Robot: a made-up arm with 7 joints. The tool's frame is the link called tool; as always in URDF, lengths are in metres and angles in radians. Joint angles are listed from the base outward. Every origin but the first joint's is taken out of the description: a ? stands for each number. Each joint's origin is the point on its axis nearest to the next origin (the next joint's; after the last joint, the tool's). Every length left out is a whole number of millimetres.
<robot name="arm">
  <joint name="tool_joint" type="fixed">
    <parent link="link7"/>
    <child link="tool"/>
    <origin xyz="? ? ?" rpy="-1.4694 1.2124 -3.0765"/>
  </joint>
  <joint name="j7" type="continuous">
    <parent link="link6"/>
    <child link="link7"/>
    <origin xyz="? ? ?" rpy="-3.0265 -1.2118 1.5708"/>
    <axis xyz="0 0 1"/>
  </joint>
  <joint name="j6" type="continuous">
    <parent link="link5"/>
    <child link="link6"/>
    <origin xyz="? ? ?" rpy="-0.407 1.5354 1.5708"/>
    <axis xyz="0 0 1"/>
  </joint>
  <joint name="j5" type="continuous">
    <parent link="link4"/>
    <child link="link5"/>
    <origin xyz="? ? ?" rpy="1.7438 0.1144 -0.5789"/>
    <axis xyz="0 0 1"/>
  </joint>
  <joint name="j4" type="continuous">
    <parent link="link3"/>
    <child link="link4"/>
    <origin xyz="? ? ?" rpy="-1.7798 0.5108 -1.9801"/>
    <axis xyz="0 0 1"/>
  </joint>
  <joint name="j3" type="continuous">
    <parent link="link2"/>
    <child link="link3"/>
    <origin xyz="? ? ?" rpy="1.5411 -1.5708 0"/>
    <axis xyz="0 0 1"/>
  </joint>
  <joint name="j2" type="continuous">
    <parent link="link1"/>
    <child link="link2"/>
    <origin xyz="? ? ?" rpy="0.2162 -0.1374 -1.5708"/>
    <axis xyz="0 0 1"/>
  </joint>
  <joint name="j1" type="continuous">
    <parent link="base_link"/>
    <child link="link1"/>
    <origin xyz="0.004 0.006 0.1" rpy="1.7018 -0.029 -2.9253"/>
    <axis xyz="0 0 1"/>
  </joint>
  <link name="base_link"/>
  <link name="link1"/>
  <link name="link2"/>
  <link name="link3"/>
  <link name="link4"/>
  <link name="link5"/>
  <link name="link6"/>
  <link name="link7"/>
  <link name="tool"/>
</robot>
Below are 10 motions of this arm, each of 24 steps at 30 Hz.
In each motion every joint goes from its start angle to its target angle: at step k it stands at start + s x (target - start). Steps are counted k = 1, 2, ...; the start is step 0. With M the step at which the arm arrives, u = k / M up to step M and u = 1 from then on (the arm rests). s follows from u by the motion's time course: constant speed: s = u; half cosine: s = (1 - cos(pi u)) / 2; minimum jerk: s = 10 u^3 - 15 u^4 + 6 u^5.
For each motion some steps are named. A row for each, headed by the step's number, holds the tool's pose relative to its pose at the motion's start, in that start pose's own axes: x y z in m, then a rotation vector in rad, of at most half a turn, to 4 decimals.
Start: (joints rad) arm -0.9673 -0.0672 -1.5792 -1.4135 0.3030 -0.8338 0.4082
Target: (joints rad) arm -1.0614 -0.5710 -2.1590 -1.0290 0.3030 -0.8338 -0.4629
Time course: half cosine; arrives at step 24
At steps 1, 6, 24:
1: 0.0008 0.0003 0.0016 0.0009 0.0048 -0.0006
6: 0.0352 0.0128 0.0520 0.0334 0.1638 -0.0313
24: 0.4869 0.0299 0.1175 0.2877 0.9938 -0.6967

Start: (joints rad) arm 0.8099 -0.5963 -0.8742 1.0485 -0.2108 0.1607 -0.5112
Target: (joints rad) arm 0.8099 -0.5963 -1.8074 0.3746 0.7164 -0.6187 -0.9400
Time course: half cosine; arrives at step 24
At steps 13, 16, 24:
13: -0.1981 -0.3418 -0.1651 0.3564 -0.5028 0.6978
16: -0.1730 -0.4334 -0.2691 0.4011 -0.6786 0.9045
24: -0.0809 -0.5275 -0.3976 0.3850 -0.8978 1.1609

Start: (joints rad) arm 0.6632 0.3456 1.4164 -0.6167 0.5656 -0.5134 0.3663
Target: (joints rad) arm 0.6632 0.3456 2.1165 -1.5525 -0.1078 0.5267 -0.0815
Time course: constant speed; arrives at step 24
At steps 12, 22, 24:
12: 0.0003 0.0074 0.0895 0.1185 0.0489 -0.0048
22: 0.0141 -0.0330 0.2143 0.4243 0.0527 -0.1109
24: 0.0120 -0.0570 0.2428 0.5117 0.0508 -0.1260

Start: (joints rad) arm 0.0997 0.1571 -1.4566 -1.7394 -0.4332 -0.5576 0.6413
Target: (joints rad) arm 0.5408 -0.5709 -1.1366 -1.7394 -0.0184 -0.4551 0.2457
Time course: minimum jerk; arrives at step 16
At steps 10, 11, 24:
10: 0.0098 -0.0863 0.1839 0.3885 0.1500 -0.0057
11: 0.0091 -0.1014 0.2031 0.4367 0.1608 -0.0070
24: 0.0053 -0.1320 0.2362 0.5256 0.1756 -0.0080

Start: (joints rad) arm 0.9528 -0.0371 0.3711 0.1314 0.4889 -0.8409 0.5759
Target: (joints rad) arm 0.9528 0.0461 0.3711 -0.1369 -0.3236 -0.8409 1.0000
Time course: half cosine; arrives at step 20
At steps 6, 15, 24:
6: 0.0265 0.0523 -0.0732 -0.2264 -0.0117 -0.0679
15: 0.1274 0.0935 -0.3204 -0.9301 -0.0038 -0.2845
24: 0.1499 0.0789 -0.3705 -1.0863 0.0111 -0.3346

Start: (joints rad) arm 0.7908 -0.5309 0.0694 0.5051 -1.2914 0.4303 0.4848
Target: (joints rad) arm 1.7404 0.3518 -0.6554 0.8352 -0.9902 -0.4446 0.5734
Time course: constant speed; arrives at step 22
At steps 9, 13, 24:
9: 0.2681 0.2603 -0.1808 -0.6750 0.2774 -0.4059
13: 0.3605 0.2872 -0.3321 -1.0066 0.3875 -0.5305
24: 0.4237 0.1489 -0.6659 -1.7919 0.6200 -0.6630

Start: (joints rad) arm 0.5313 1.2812 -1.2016 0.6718 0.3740 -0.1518 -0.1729
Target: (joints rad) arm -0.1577 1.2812 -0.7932 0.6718 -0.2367 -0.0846 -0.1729
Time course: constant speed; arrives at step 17
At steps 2, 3, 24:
2: -0.0254 -0.0231 -0.0103 0.0222 -0.0320 0.0129
3: -0.0376 -0.0348 -0.0163 0.0334 -0.0484 0.0192
24: -0.1670 -0.2029 -0.1533 0.2118 -0.3100 0.0951

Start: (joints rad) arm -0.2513 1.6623 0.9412 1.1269 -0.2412 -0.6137 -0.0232
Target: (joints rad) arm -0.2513 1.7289 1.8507 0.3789 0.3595 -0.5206 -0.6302
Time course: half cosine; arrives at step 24
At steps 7, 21, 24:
7: -0.1208 -0.1379 -0.0014 0.0962 -0.0411 0.3022
21: -0.0298 -0.8163 0.0531 0.2562 0.2700 1.6078
24: -0.0021 -0.8386 0.0597 0.2496 0.3014 1.6722

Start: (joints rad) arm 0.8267 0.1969 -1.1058 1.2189 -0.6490 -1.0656 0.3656
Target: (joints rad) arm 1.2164 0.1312 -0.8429 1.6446 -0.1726 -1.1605 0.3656
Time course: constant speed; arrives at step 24
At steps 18, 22, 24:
18: -0.0697 -0.0855 0.0505 0.0006 0.1398 0.3598
22: -0.0671 -0.0990 0.0696 0.0028 0.1946 0.4213
24: -0.0635 -0.1042 0.0798 0.0040 0.2247 0.4488

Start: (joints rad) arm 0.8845 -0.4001 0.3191 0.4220 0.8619 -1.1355 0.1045
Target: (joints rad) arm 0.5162 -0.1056 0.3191 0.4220 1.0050 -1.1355 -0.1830
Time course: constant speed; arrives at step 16
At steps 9, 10, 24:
9: -0.0061 -0.0506 0.1084 0.2396 0.0691 0.0922
10: -0.0061 -0.0573 0.1198 0.2655 0.0783 0.1027
24: -0.0026 -0.1006 0.1847 0.4176 0.1400 0.1657

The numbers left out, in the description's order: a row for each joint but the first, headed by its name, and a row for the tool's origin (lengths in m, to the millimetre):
tool: 0.373 -0.077 0
j7: -0.168 0.227 0
j6: 0.005 0.021 0
j5: 0.017 -0.012 0
j4: 0.092 -0.004 0
j3: -0.092 -0.072 0
j2: -0.102 -0.142 0

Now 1 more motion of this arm.
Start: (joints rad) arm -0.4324 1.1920 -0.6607 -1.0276 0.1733 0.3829 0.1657
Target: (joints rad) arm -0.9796 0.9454 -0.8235 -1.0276 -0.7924 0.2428 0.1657
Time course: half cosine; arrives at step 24
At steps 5, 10, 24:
5: 0.0311 0.0420 -0.0031 0.0342 -0.0532 -0.1612
10: 0.1314 0.1089 0.0094 0.1429 -0.2008 -0.5724
24: 0.3078 0.0142 0.1446 0.5294 -0.5695 -1.4952

